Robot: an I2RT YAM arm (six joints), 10 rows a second.
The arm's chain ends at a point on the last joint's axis. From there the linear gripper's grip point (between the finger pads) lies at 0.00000 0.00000 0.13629 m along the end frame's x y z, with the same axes.
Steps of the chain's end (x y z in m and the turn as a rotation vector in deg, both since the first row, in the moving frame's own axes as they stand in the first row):
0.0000 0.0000 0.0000 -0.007 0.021 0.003
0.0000 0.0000 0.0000 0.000 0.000 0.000
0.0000 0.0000 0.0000 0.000 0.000 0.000
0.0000 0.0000 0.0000 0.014 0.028 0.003
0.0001 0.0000 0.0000 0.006 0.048 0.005
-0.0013 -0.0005 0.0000 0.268 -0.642 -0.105
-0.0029 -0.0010 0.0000 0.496 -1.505 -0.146
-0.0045 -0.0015 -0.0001 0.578 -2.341 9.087
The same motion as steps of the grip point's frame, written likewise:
0.0000 0.0000 0.0000 -0.007 0.021 0.003
0.0000 0.0000 0.0000 0.000 0.000 0.000
0.0000 0.0000 0.0000 0.000 0.000 0.000
0.0001 0.0000 0.0000 0.014 0.028 0.003
0.0002 0.0000 0.0000 0.006 0.048 0.005
-0.0028 -0.0011 0.0000 0.268 -0.642 -0.105
-0.0065 -0.0022 -0.0001 0.496 -1.505 -0.146
-0.0099 -0.0033 -0.0002 0.578 -2.341 9.087

